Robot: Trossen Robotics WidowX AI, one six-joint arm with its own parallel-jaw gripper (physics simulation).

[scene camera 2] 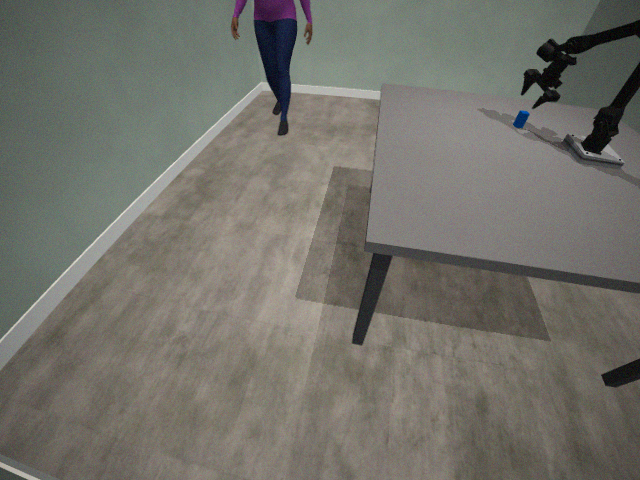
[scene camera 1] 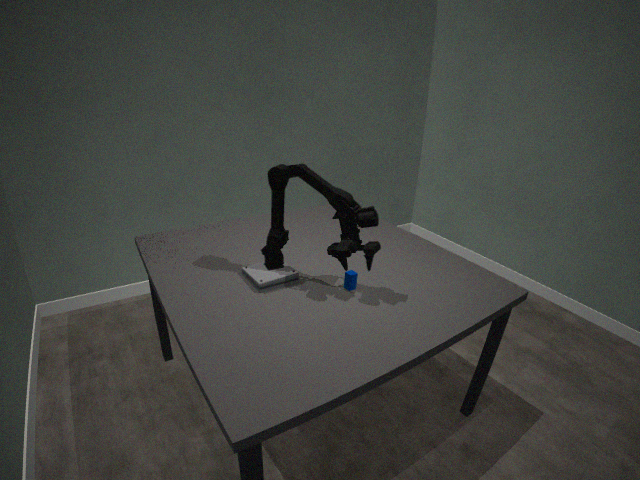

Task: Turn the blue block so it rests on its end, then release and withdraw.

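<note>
The blue block (scene camera 1: 350, 280) (scene camera 2: 521, 119) stands upright on its end on the grey table (scene camera 1: 310, 351) (scene camera 2: 465, 196), in front of and to the right of the arm's base in scene camera 1. My gripper (scene camera 1: 357, 268) (scene camera 2: 527, 101) is open, with its fingers pointing down and spread wide. It hangs above the block, with nothing between its fingers. In both views a gap shows between the fingertips and the block's top.
The arm's white base plate (scene camera 1: 269, 276) (scene camera 2: 594, 155) sits on the table near the block. Shadows of the arm fall around the block. A person (scene camera 2: 276, 56) in a purple top and blue trousers is on the floor beyond the table in scene camera 2.
</note>
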